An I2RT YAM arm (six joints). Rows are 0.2 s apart.
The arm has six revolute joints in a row. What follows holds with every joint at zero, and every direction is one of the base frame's.
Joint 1 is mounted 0.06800 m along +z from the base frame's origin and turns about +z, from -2.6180 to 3.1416 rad.
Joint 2 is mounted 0.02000 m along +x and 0.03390 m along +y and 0.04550 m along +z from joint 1 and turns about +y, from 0.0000 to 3.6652 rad.
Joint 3 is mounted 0.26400 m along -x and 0.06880 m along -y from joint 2 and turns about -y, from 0.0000 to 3.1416 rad.
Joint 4 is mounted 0.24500 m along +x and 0.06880 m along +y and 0.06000 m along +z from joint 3 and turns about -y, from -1.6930 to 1.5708 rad.
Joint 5 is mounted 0.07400 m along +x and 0.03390 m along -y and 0.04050 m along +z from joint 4 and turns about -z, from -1.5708 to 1.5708 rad.
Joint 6 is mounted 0.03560 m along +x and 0.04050 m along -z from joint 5 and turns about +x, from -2.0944 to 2.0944 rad.
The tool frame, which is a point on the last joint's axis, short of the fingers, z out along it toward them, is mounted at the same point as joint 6; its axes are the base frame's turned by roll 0.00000, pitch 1.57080 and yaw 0.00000 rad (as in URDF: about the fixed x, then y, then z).
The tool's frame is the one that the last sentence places.
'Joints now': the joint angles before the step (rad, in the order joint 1, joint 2, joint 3, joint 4, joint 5, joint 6). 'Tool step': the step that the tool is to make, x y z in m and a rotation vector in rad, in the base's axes. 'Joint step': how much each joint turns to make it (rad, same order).
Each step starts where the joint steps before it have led.
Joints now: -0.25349 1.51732 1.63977 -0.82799 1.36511 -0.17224
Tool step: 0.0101 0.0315 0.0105 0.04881 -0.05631 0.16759
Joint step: 0.10591 0.00364 0.05031 -0.02425 -0.08518 0.02373
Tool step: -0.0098 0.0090 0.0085 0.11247 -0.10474 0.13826
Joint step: 0.01779 -0.04710 0.00119 -0.02048 -0.17261 0.06492
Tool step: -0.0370 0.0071 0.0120 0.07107 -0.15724 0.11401
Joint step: -0.00163 -0.15981 -0.10561 0.07410 -0.14657 0.02160
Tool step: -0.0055 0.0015 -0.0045 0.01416 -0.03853 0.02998
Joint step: 0.00011 -0.04027 -0.05778 0.05102 -0.03539 0.00351
